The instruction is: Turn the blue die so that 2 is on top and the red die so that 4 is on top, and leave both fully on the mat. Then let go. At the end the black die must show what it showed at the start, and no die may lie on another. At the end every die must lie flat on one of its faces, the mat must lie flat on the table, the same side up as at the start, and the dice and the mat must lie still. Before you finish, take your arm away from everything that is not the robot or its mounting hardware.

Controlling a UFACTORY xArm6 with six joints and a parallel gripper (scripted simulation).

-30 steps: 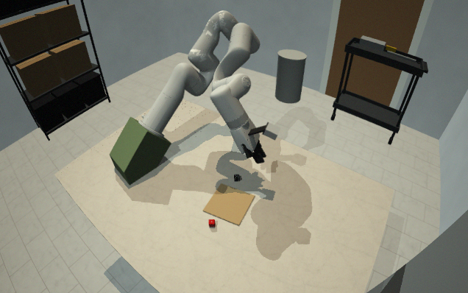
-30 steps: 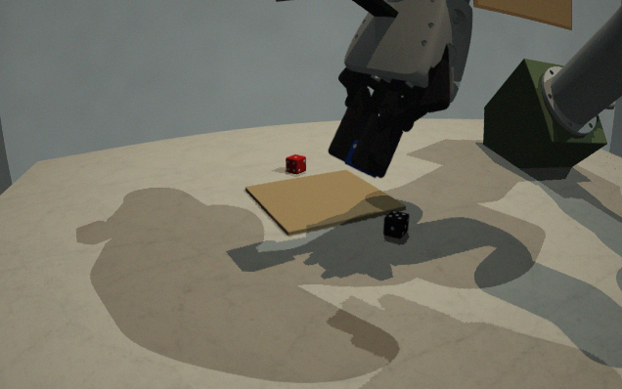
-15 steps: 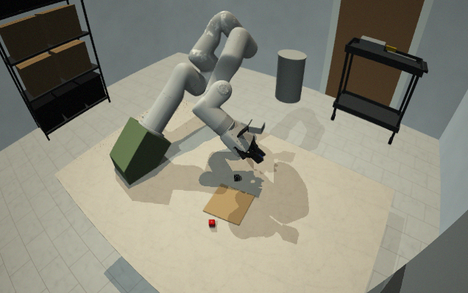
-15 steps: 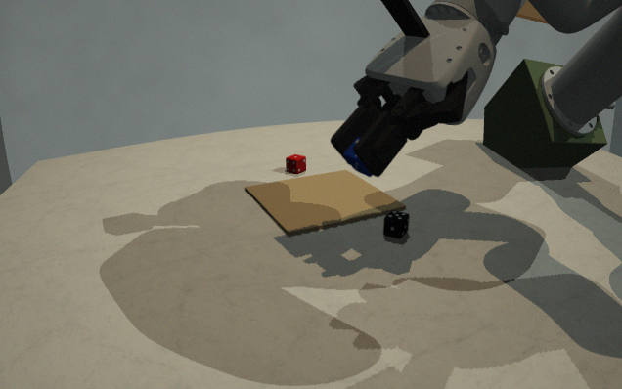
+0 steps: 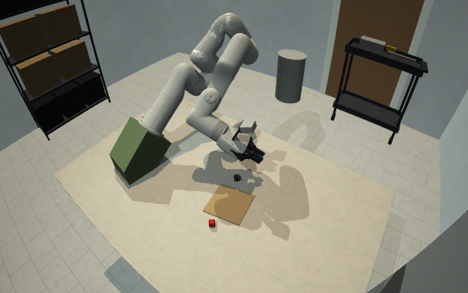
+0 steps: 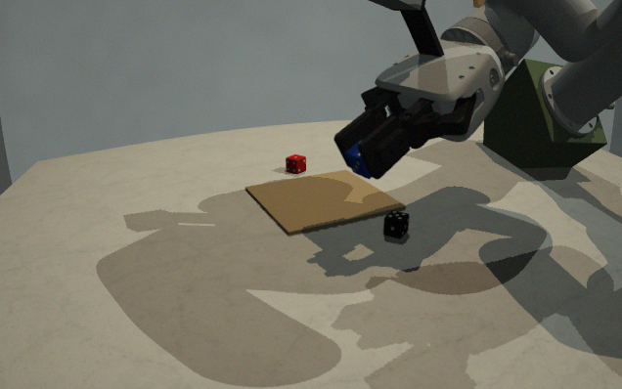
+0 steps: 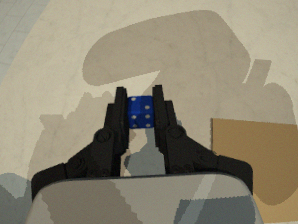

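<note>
Now: the black die 4 cm behind my hand, 6 cm to the right of it and 10 cm below it. Also, from my hand: blue die (1 cm ahead, 1 cm below); then tan mat (2 cm ahead, 17 cm to the right, 11 cm below); then red die (3 cm ahead, 27 cm to the right, 10 cm below).
</note>
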